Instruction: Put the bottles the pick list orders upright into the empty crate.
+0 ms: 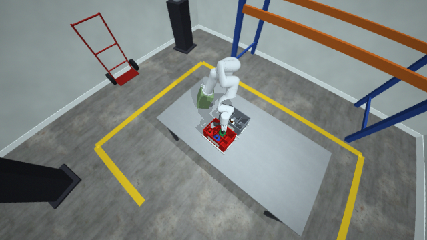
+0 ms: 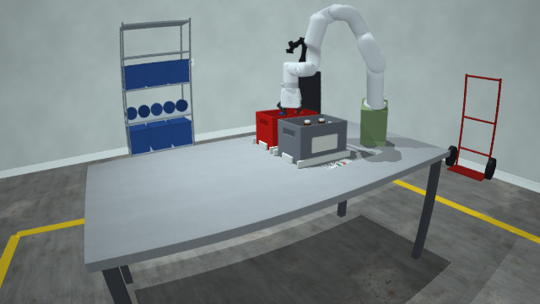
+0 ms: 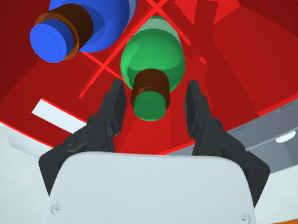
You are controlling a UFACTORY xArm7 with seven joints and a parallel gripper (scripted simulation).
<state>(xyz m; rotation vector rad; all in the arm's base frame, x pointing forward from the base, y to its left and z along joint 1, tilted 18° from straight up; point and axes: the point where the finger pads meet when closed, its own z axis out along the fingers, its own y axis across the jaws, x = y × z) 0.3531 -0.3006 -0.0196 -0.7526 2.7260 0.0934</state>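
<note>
Right now the green-labelled bottle is 7 cm below my hand. The rest, counted from my hand: red crate (1 cm behind, 4 cm to the right, 7 cm below); then red bottle (10 cm behind, 6 cm to the right, 7 cm below); then blue-capped bottle (2 cm behind, 9 cm to the right, 7 cm below).
</note>
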